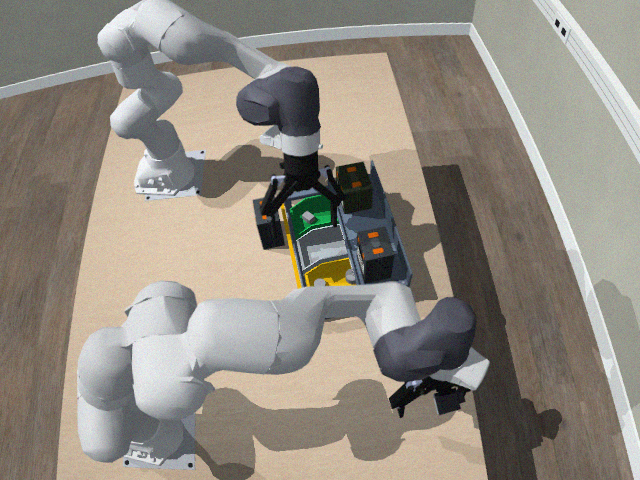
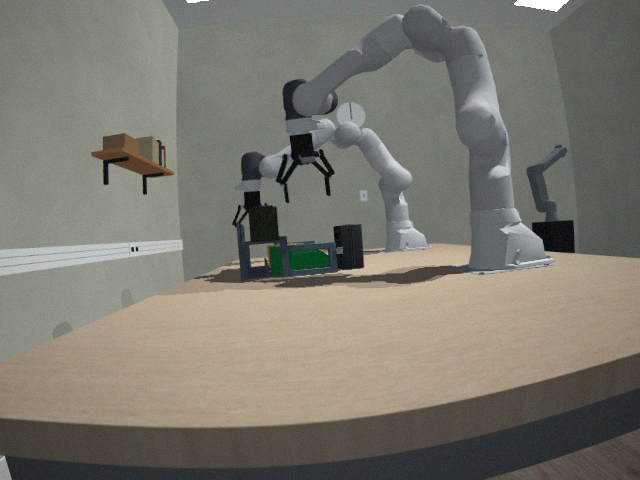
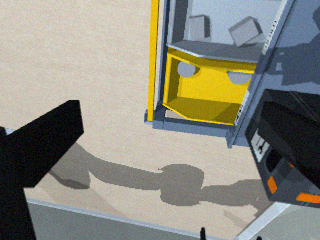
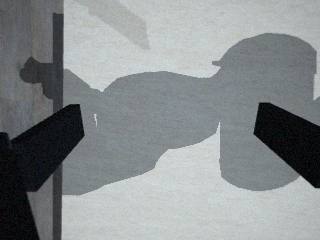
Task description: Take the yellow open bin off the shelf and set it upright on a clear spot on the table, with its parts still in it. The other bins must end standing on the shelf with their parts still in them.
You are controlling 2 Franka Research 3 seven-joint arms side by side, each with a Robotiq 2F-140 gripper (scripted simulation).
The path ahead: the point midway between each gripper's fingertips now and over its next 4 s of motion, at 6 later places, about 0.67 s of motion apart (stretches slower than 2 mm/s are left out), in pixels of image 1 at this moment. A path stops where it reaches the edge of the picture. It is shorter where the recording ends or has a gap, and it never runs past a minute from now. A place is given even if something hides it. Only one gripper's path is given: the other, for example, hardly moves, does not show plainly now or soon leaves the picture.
My left gripper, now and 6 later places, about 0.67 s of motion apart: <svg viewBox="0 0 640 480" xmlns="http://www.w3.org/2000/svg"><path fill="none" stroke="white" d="M304 229L298 199L295 199L293 198L290 196L288 194L285 192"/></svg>
